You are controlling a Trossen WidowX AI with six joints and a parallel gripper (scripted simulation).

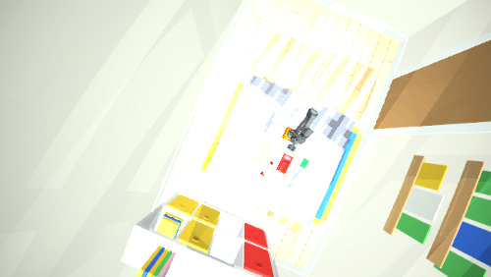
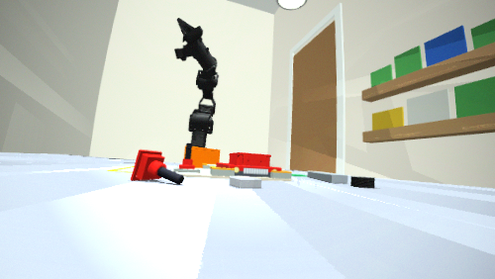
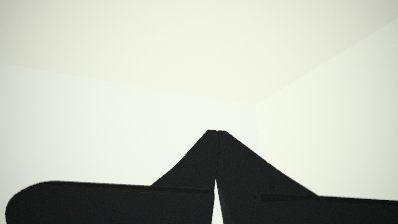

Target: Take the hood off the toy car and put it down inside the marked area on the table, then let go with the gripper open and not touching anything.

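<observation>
The red hood is 470 mm below my gripper tip, 250 mm ahead of it and 210 mm to the left of it. Round my gripper tip: green piece 510 mm below, 420 mm to the left, 120 mm ahead; grey bar 500 mm below, 390 mm to the left, 280 mm ahead.
</observation>
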